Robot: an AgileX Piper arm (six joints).
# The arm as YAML. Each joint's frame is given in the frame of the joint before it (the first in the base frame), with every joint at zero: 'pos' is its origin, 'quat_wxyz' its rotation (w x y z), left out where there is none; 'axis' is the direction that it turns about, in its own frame. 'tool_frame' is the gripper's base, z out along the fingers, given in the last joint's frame.
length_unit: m
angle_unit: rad
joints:
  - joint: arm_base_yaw
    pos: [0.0, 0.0, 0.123]
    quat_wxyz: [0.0, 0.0, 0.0, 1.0]
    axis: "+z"
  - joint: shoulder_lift
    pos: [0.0, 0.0, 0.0]
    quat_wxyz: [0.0, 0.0, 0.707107, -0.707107]
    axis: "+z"
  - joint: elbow
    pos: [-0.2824, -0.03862, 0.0]
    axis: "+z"
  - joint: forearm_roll
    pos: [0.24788, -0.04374, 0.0]
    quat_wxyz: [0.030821, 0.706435, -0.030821, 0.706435]
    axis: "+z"
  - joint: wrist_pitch
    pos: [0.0, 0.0, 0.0]
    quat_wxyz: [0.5, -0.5, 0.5, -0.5]
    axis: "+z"
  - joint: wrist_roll
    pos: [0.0, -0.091, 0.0]
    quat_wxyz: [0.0, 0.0, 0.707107, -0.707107]
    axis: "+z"
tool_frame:
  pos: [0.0, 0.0, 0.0]
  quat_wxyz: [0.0, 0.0, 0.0, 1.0]
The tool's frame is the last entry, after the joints.
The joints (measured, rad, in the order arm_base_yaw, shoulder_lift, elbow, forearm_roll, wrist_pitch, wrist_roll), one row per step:
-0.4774, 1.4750, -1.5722, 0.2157, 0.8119, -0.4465
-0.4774, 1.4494, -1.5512, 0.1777, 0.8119, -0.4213
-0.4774, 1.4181, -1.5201, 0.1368, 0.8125, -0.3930
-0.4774, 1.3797, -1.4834, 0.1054, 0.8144, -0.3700
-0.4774, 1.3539, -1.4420, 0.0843, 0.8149, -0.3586
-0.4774, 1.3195, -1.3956, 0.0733, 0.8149, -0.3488
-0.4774, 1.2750, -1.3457, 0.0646, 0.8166, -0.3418
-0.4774, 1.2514, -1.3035, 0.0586, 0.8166, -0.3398
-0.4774, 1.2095, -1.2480, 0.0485, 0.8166, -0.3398
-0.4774, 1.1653, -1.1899, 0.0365, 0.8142, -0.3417
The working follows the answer.
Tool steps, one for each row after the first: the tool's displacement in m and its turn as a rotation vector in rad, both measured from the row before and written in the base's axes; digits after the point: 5 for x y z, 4 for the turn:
-0.00759, 0.00116, 0.00117, -0.0155, 0.0069, -0.0215
-0.00911, 0.00171, -0.00041, -0.0137, 0.0111, -0.0239
-0.01073, 0.00324, -0.00024, -0.0098, 0.0076, -0.0190
-0.00696, 0.00204, -0.00560, -0.0025, 0.0203, -0.0105
-0.00889, 0.00378, -0.00481, 0.0031, 0.0125, -0.0077
-0.01147, 0.00529, -0.00361, 0.0007, 0.0080, -0.0055
-0.00602, 0.00267, -0.00705, 0.0047, 0.0186, -0.0021
-0.01072, 0.00479, -0.00676, -0.0026, 0.0167, -0.0013
-0.01117, 0.00488, -0.00735, -0.0066, 0.0163, -0.0003

Tool pose at each row, in the base's axes (x y z in m, rotation vector in rad; rounded; the steps above come from the unrounded poses):
0.29718, -0.13782, 0.42346, 0.1092, 2.1880, -0.2693
0.28959, -0.13667, 0.42464, 0.1233, 2.1922, -0.2991
0.28048, -0.13495, 0.42423, 0.1406, 2.2007, -0.3288
0.26975, -0.13171, 0.42399, 0.1552, 2.2061, -0.3512
0.26279, -0.12967, 0.41839, 0.1625, 2.2255, -0.3629
0.25390, -0.12588, 0.41358, 0.1710, 2.2385, -0.3656
0.24243, -0.12059, 0.40997, 0.1764, 2.2464, -0.3691
0.23641, -0.11792, 0.40292, 0.1785, 2.2658, -0.3680
0.22569, -0.11313, 0.39616, 0.1762, 2.2816, -0.3744
0.21452, -0.10825, 0.38881, 0.1707, 2.2961, -0.3848

